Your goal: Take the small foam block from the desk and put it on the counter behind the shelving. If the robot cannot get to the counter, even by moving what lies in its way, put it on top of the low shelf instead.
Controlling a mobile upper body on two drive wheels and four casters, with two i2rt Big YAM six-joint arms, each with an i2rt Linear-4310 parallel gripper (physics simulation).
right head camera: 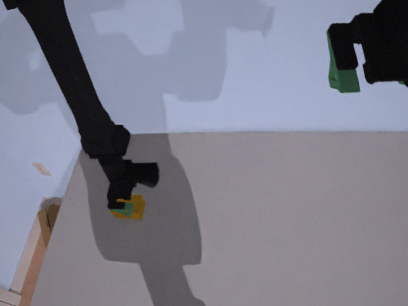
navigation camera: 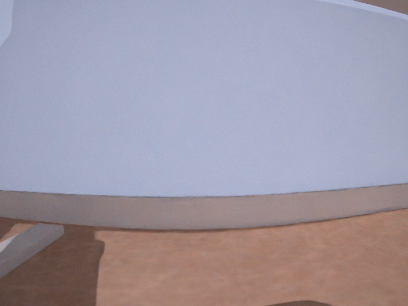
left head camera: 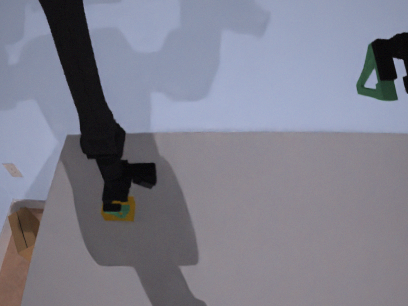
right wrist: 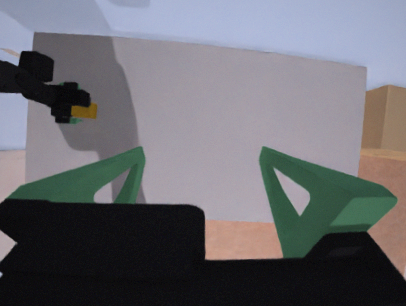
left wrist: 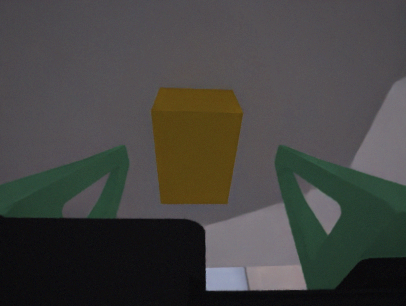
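The small foam block, a mustard-yellow block, sits on the grey desk top. My left gripper is open; in the left wrist view the block appears midway between its green fingertips, with a gap on each side. In both head views that gripper covers part of the block. My right gripper is open, away from the block, at the upper right of the head views. The counter and the low shelf cannot be made out.
A pale blue wall runs along the desk's far edge. A brown box stands on the floor beyond the desk's left edge. Another tan box shows past the desk in the right wrist view. A white bar lies low at the left.
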